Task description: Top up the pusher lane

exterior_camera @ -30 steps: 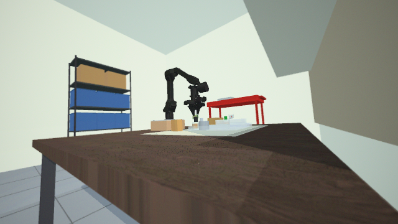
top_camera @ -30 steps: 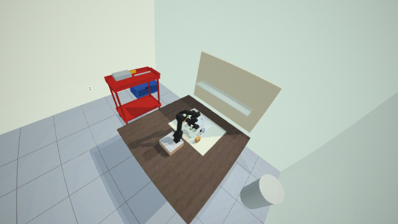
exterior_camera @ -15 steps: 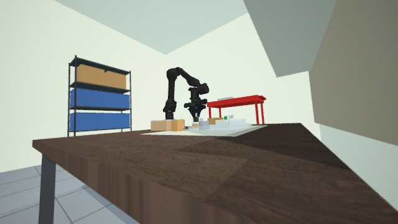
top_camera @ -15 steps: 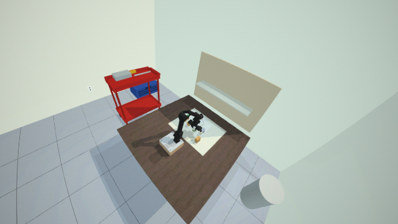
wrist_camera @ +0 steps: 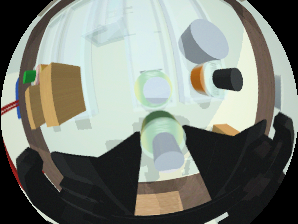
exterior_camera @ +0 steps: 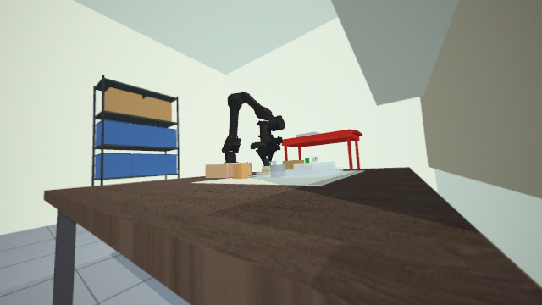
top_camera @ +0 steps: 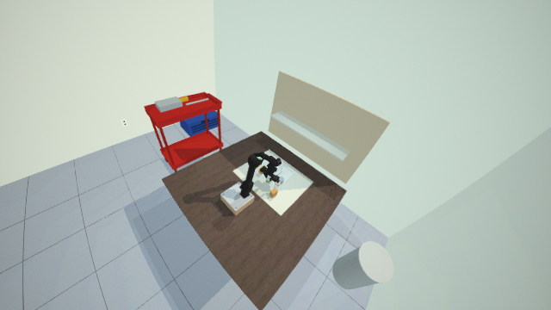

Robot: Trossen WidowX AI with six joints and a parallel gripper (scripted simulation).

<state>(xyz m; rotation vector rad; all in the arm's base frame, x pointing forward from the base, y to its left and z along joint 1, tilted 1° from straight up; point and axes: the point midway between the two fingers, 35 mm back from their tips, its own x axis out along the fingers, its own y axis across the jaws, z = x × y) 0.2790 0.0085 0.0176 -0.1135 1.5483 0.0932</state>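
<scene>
My gripper tip is now 110 mm short of the grey cylinder, 60 mm to the left of it and 30 mm above it. Round my gripper tip: clear sprung lane (190 mm ahead, 50 mm to the left, 40 mm below).
</scene>
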